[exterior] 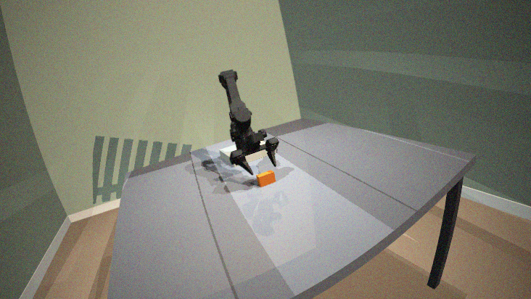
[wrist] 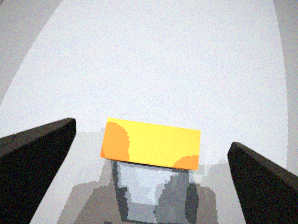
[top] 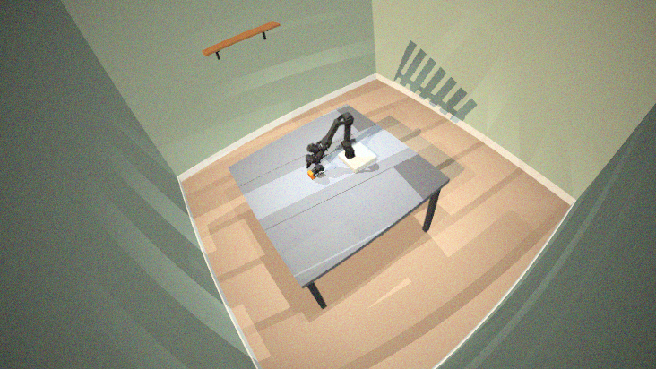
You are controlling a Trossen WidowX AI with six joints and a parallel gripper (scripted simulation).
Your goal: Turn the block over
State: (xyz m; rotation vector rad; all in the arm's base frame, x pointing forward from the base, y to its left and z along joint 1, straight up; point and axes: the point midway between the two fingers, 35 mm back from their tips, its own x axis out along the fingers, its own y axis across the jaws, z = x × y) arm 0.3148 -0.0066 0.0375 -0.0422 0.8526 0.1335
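My gripper tip is 10 mm past the orange block and 30 mm above it.
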